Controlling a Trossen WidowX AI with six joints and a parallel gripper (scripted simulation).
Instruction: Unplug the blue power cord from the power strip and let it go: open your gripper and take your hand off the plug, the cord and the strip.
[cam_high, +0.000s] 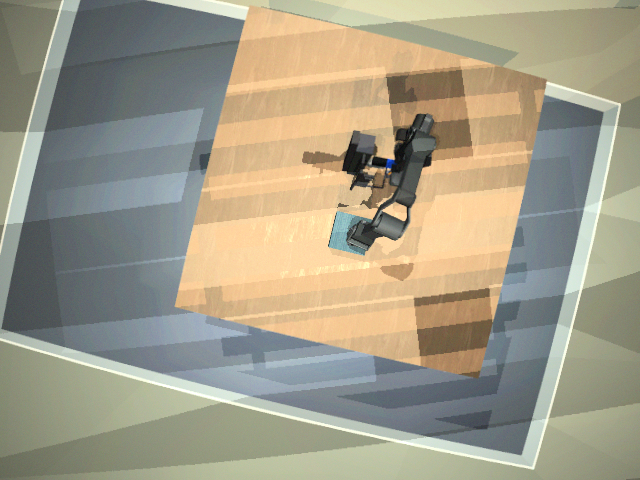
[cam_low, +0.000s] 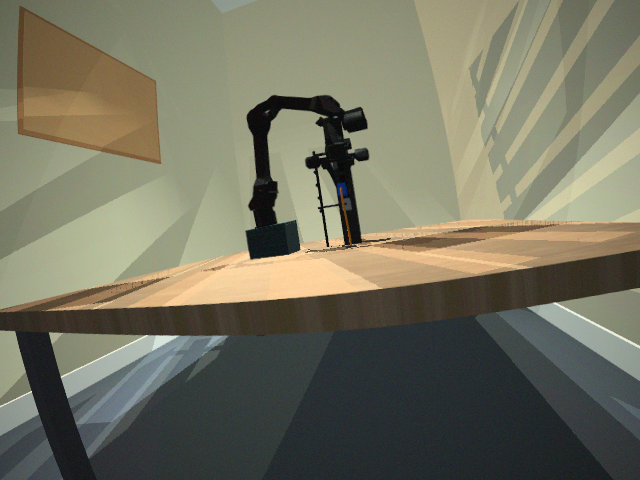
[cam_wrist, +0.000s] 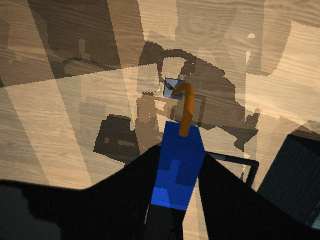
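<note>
Right now the blue plug is 30 mm to the left of my gripper tip.
</note>
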